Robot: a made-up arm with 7 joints. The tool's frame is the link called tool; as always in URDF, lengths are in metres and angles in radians. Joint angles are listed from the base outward.
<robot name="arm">
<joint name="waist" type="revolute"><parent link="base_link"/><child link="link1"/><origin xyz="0 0 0.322" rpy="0 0 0"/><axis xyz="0 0 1"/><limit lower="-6.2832" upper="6.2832"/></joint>
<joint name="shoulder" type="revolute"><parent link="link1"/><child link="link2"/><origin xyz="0 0 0" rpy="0 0 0"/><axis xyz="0 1 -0.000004"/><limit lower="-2.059" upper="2.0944"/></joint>
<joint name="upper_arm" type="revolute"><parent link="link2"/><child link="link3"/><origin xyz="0 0 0.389" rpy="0 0 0"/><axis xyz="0 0 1"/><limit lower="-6.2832" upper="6.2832"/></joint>
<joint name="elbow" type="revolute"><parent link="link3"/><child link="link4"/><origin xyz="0.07 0 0" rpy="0 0 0"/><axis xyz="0 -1 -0.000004"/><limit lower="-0.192" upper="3.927"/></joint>
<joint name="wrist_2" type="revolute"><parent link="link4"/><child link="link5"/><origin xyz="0.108 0 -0.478" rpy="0 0 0"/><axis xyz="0 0.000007 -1"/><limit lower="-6.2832" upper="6.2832"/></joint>
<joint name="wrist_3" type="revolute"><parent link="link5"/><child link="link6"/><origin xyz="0 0 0" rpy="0 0 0"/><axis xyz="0 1 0.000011"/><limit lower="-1.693" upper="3.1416"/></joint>
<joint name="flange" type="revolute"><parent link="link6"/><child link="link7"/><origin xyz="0.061 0 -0.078" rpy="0 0 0"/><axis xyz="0 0.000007 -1"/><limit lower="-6.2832" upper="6.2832"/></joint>
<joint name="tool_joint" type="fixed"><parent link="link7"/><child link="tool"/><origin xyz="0 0 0" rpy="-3.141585 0 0"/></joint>
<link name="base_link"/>
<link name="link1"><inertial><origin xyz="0.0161 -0.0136 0.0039"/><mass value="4.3"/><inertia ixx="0.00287" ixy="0" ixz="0" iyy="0.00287" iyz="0" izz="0.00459"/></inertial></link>
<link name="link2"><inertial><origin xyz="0.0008 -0.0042 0.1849"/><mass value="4.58"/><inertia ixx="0.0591" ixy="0" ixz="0" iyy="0.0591" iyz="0" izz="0.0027"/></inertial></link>
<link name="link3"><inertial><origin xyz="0.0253 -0.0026 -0.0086"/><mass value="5.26"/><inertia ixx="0.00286" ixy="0" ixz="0" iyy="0.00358" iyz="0" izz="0.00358"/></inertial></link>
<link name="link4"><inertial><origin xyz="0.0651 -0.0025 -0.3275"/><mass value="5.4"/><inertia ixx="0.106" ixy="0" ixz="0.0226" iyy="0.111" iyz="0" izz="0.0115"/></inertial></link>
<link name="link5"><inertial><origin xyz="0.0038 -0.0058 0.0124"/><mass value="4.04"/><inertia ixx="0.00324" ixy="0" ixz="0" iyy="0.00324" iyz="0" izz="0.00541"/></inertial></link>
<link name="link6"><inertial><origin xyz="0.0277 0.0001 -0.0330"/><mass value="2.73"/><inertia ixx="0.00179" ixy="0" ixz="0.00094" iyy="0.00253" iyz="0" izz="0.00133"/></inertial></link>
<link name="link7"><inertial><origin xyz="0.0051 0.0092 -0.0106"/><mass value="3.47"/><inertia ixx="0.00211" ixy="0" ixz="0" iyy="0.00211" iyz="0" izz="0.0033"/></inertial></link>
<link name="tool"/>
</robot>
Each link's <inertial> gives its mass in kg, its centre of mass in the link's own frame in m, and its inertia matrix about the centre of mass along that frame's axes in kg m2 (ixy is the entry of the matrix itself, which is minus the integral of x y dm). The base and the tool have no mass. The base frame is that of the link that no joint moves.
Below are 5 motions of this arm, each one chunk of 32 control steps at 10 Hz.
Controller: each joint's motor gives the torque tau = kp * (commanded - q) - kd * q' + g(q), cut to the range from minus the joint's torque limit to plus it. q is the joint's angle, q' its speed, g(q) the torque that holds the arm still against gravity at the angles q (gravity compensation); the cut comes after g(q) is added. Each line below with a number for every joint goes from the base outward.
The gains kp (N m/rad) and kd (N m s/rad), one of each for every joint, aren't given. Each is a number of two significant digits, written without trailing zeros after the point. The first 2 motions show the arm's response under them.
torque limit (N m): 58 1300 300 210 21 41 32
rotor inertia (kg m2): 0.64 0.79 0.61 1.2 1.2 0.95 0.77
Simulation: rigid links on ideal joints. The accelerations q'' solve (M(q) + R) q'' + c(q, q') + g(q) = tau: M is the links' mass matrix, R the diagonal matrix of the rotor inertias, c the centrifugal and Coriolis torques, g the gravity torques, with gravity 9.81 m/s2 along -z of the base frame. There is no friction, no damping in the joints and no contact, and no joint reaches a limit. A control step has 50 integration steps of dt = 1/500 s. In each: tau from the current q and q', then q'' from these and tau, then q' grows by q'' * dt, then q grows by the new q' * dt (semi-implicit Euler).
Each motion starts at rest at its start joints. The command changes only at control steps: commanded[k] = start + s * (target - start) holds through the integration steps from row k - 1 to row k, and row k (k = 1, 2, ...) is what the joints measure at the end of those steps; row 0 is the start. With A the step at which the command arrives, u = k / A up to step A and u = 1 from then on. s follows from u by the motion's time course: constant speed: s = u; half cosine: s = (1 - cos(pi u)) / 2; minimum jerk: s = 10 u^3 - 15 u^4 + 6 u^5; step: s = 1 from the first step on.
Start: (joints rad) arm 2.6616 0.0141 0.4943 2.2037 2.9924 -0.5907 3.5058
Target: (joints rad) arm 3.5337 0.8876 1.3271 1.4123 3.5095 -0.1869 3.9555
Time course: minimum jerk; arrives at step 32
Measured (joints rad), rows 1 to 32:
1: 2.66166 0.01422 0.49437 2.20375 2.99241 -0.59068 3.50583
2: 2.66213 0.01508 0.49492 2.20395 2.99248 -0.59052 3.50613
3: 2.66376 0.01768 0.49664 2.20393 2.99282 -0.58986 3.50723
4: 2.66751 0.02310 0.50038 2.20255 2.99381 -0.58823 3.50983
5: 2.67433 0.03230 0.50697 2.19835 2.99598 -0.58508 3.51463
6: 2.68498 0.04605 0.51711 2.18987 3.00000 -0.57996 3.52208
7: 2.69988 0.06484 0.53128 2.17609 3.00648 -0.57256 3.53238
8: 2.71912 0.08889 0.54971 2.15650 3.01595 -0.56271 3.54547
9: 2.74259 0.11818 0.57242 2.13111 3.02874 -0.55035 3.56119
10: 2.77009 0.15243 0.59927 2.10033 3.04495 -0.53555 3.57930
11: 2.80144 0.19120 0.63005 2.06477 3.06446 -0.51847 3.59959
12: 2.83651 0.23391 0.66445 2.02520 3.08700 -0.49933 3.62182
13: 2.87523 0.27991 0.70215 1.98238 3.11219 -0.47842 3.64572
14: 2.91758 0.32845 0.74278 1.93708 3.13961 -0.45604 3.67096
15: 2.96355 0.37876 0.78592 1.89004 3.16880 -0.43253 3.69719
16: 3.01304 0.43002 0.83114 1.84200 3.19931 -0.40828 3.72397
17: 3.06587 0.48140 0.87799 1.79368 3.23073 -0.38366 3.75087
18: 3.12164 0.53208 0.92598 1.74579 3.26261 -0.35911 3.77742
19: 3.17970 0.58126 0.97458 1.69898 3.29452 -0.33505 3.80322
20: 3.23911 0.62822 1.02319 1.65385 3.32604 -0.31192 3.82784
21: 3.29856 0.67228 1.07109 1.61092 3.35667 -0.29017 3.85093
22: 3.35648 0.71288 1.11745 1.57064 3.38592 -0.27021 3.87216
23: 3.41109 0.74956 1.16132 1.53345 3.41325 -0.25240 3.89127
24: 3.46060 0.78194 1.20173 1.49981 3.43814 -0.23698 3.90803
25: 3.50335 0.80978 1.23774 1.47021 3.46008 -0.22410 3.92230
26: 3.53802 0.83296 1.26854 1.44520 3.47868 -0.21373 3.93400
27: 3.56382 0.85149 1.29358 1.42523 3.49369 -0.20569 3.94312
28: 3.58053 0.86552 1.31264 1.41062 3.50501 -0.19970 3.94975
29: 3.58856 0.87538 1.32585 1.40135 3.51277 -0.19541 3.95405
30: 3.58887 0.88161 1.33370 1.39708 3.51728 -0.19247 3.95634
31: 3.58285 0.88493 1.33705 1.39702 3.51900 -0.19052 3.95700
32: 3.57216 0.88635 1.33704 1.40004 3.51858 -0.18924 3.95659
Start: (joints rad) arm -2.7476 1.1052 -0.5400 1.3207 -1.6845 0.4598 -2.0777
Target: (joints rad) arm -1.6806 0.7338 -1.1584 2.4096 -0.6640 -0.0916 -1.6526
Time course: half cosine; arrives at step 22
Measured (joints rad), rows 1 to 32:
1: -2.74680 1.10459 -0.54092 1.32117 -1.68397 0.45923 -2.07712
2: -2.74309 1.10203 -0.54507 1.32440 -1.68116 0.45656 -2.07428
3: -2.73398 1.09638 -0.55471 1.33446 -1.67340 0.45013 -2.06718
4: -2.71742 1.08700 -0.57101 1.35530 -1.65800 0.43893 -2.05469
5: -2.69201 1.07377 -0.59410 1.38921 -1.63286 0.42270 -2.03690
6: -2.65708 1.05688 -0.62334 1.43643 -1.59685 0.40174 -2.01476
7: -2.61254 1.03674 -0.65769 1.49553 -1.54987 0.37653 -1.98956
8: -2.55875 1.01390 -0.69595 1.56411 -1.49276 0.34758 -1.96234
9: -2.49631 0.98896 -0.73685 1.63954 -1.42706 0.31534 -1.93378
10: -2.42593 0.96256 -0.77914 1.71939 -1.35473 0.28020 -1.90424
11: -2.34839 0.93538 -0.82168 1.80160 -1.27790 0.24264 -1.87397
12: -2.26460 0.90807 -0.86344 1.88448 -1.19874 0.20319 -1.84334
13: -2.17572 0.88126 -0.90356 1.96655 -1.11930 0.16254 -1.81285
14: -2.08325 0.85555 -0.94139 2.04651 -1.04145 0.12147 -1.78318
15: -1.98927 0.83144 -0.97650 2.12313 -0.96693 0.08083 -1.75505
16: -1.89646 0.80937 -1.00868 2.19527 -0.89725 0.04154 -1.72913
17: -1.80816 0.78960 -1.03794 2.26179 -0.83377 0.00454 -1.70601
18: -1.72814 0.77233 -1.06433 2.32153 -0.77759 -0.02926 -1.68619
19: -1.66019 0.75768 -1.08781 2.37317 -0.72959 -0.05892 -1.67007
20: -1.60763 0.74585 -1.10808 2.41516 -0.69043 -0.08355 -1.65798
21: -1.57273 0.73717 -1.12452 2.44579 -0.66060 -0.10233 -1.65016
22: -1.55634 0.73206 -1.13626 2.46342 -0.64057 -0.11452 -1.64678
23: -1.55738 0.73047 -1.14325 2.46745 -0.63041 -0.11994 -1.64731
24: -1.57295 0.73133 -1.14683 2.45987 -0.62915 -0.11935 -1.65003
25: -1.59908 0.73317 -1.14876 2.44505 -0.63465 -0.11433 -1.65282
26: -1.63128 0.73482 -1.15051 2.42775 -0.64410 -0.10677 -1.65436
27: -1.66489 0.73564 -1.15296 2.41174 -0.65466 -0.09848 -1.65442
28: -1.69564 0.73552 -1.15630 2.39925 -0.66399 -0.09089 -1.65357
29: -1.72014 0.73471 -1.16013 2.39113 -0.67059 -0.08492 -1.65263
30: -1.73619 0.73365 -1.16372 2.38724 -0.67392 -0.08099 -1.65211
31: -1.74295 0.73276 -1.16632 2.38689 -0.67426 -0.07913 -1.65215
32: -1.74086 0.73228 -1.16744 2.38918 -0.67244 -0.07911 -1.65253
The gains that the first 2 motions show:
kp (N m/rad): 140 1300 220 220 30 41 47
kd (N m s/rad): 17 130 36 26 5.1 6.6 3.6
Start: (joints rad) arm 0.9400 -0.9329 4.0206 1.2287 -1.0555 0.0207 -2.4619
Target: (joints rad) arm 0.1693 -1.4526 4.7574 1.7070 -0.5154 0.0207 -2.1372
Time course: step
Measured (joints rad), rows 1 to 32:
1: 0.79654 -1.27604 4.32415 1.34945 -1.00375 0.03390 -2.37859
2: 0.70788 -1.41326 4.51378 1.47249 -0.87900 0.05696 -2.21226
3: 0.59856 -1.44072 4.64598 1.58209 -0.72744 0.06920 -2.07228
4: 0.45691 -1.44091 4.73649 1.66657 -0.58792 0.06351 -2.01404
5: 0.29850 -1.43985 4.78444 1.72621 -0.48383 0.04453 -2.03404
6: 0.14466 -1.44313 4.79651 1.76818 -0.42280 0.02095 -2.09405
7: 0.01352 -1.44892 4.78654 1.79796 -0.40064 -0.00049 -2.15179
8: -0.08382 -1.45422 4.76899 1.81689 -0.40687 -0.01633 -2.18177
9: -0.14227 -1.45733 4.75389 1.82499 -0.42947 -0.02557 -2.18072
10: -0.16092 -1.45813 4.74554 1.82319 -0.45800 -0.02859 -2.16078
11: -0.14248 -1.45739 4.74375 1.81326 -0.48500 -0.02640 -2.13815
12: -0.09310 -1.45601 4.74608 1.79695 -0.50622 -0.02017 -2.12418
13: -0.02169 -1.45464 4.74983 1.77574 -0.52012 -0.01104 -2.12193
14: 0.06132 -1.45356 4.75312 1.75107 -0.52719 -0.00013 -2.12790
15: 0.14538 -1.45280 4.75527 1.72469 -0.52906 0.01149 -2.13607
16: 0.22117 -1.45227 4.75647 1.69881 -0.52776 0.02273 -2.14166
17: 0.28149 -1.45186 4.75723 1.67598 -0.52518 0.03261 -2.14290
18: 0.32188 -1.45153 4.75796 1.65871 -0.52266 0.04027 -2.14071
19: 0.34075 -1.45129 4.75876 1.64892 -0.52090 0.04511 -2.13733
20: 0.33912 -1.45120 4.75945 1.64744 -0.52002 0.04685 -2.13475
21: 0.32006 -1.45130 4.75979 1.65372 -0.51973 0.04558 -2.13393
22: 0.28795 -1.45158 4.75962 1.66594 -0.51957 0.04175 -2.13468
23: 0.24783 -1.45199 4.75896 1.68152 -0.51912 0.03610 -2.13618
24: 0.20480 -1.45245 4.75801 1.69782 -0.51818 0.02952 -2.13757
25: 0.16357 -1.45287 4.75702 1.71266 -0.51672 0.02289 -2.13835
26: 0.12813 -1.45320 4.75622 1.72460 -0.51495 0.01695 -2.13846
27: 0.10144 -1.45339 4.75574 1.73294 -0.51315 0.01223 -2.13814
28: 0.08522 -1.45346 4.75559 1.73751 -0.51161 0.00903 -2.13772
29: 0.07989 -1.45342 4.75569 1.73851 -0.51057 0.00746 -2.13743
30: 0.08466 -1.45332 4.75594 1.73640 -0.51015 0.00746 -2.13733
31: 0.09778 -1.45317 4.75623 1.73178 -0.51034 0.00882 -2.13736
32: 0.11679 -1.45301 4.75651 1.72537 -0.51107 0.01125 -2.13741

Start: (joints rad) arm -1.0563 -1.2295 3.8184 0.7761 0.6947 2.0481 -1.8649
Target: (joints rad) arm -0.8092 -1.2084 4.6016 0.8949 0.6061 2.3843 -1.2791
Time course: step
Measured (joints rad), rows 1 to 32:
1: -1.06626 -1.22898 3.99388 0.80530 0.66677 2.09728 -1.71785
2: -1.00838 -1.21528 4.25404 0.89413 0.62709 2.20357 -1.42370
3: -0.91255 -1.20524 4.45754 0.98183 0.60592 2.30973 -1.17185
4: -0.82428 -1.20044 4.58760 1.00895 0.60668 2.38287 -1.06276
5: -0.75873 -1.19990 4.65156 0.97752 0.61967 2.41673 -1.09365
6: -0.71629 -1.20204 4.66596 0.92254 0.63274 2.42003 -1.19801
7: -0.69677 -1.20485 4.65356 0.87518 0.63807 2.40654 -1.30029
8: -0.69966 -1.20703 4.63422 0.85021 0.63406 2.38886 -1.35417
9: -0.72059 -1.20822 4.61842 0.84830 0.62374 2.37523 -1.35296
10: -0.75190 -1.20868 4.60838 0.86203 0.61176 2.36891 -1.31790
11: -0.78573 -1.20873 4.60264 0.88151 0.60201 2.36941 -1.27794
12: -0.81584 -1.20866 4.59928 0.89871 0.59644 2.37434 -1.25350
13: -0.83794 -1.20860 4.59711 0.90953 0.59510 2.38092 -1.25017
14: -0.84979 -1.20858 4.59568 0.91350 0.59686 2.38689 -1.26165
15: -0.85128 -1.20860 4.59506 0.91225 0.60018 2.39081 -1.27710
16: -0.84425 -1.20860 4.59542 0.90802 0.60370 2.39221 -1.28784
17: -0.83195 -1.20856 4.59674 0.90268 0.60652 2.39136 -1.29061
18: -0.81805 -1.20849 4.59875 0.89751 0.60826 2.38902 -1.28704
19: -0.80572 -1.20840 4.60094 0.89329 0.60892 2.38613 -1.28110
20: -0.79707 -1.20833 4.60282 0.89042 0.60873 2.38352 -1.27639
21: -0.79291 -1.20828 4.60405 0.88905 0.60803 2.38172 -1.27463
22: -0.79293 -1.20828 4.60449 0.88909 0.60714 2.38091 -1.27552
23: -0.79610 -1.20830 4.60424 0.89023 0.60631 2.38102 -1.27769
24: -0.80101 -1.20834 4.60353 0.89203 0.60571 2.38178 -1.27967
25: -0.80629 -1.20838 4.60261 0.89397 0.60540 2.38285 -1.28064
26: -0.81085 -1.20841 4.60172 0.89563 0.60535 2.38394 -1.28054
27: -0.81398 -1.20844 4.60103 0.89675 0.60550 2.38482 -1.27984
28: -0.81544 -1.20845 4.60062 0.89724 0.60574 2.38538 -1.27908
29: -0.81535 -1.20844 4.60050 0.89715 0.60599 2.38559 -1.27864
30: -0.81409 -1.20844 4.60062 0.89666 0.60620 2.38549 -1.27860
31: -0.81219 -1.20842 4.60089 0.89595 0.60632 2.38518 -1.27881
32: -0.81017 -1.20841 4.60124 0.89521 0.60635 2.38478 -1.27908

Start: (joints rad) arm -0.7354 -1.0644 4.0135 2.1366 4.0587 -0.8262 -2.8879
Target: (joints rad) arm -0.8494 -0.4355 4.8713 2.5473 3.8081 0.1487 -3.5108
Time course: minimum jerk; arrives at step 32
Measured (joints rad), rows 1 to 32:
1: -0.73542 -1.06433 4.01353 2.13657 4.05868 -0.82614 -2.88794
2: -0.73560 -1.06378 4.01383 2.13641 4.05849 -0.82568 -2.88833
3: -0.73612 -1.06206 4.01506 2.13630 4.05782 -0.82401 -2.88974
4: -0.73712 -1.05839 4.01819 2.13682 4.05628 -0.82005 -2.89317
5: -0.73867 -1.05202 4.02429 2.13882 4.05355 -0.81263 -2.89956
6: -0.74082 -1.04240 4.03434 2.14311 4.04945 -0.80073 -2.90962
7: -0.74358 -1.02918 4.04903 2.15027 4.04398 -0.78360 -2.92365
8: -0.74698 -1.01222 4.06879 2.16054 4.03722 -0.76079 -2.94164
9: -0.75099 -0.99156 4.09370 2.17390 4.02935 -0.73215 -2.96335
10: -0.75560 -0.96739 4.12365 2.19010 4.02050 -0.69781 -2.98845
11: -0.76075 -0.93999 4.15832 2.20880 4.01077 -0.65810 -3.01659
12: -0.76637 -0.90973 4.19725 2.22961 4.00023 -0.61352 -3.04740
13: -0.77235 -0.87704 4.23992 2.25215 3.98891 -0.56471 -3.08050
14: -0.77857 -0.84239 4.28572 2.27604 3.97685 -0.51239 -3.11547
15: -0.78490 -0.80629 4.33397 2.30088 3.96413 -0.45738 -3.15178
16: -0.79123 -0.76930 4.38394 2.32626 3.95086 -0.40056 -3.18889
17: -0.79742 -0.73199 4.43486 2.35177 3.93719 -0.34283 -3.22620
18: -0.80337 -0.69494 4.48592 2.37697 3.92332 -0.28512 -3.26309
19: -0.80897 -0.65875 4.53627 2.40142 3.90943 -0.22834 -3.29897
20: -0.81416 -0.62399 4.58512 2.42471 3.89575 -0.17337 -3.33329
21: -0.81892 -0.59118 4.63167 2.44648 3.88248 -0.12103 -3.36552
22: -0.82325 -0.56082 4.67520 2.46644 3.86983 -0.07208 -3.39521
23: -0.82715 -0.53331 4.71511 2.48436 3.85798 -0.02718 -3.42197
24: -0.83068 -0.50901 4.75086 2.50009 3.84711 0.01313 -3.44545
25: -0.83385 -0.48815 4.78207 2.51355 3.83740 0.04841 -3.46544
26: -0.83668 -0.47087 4.80849 2.52470 3.82897 0.07837 -3.48180
27: -0.83917 -0.45721 4.83000 2.53358 3.82194 0.10287 -3.49451
28: -0.84131 -0.44705 4.84667 2.54026 3.81635 0.12193 -3.50368
29: -0.84312 -0.44016 4.85873 2.54486 3.81218 0.13580 -3.50958
30: -0.84462 -0.43613 4.86660 2.54761 3.80936 0.14489 -3.51262
31: -0.84589 -0.43440 4.87091 2.54880 3.80772 0.14990 -3.51340
32: -0.84703 -0.43422 4.87252 2.54886 3.80701 0.15177 -3.51267

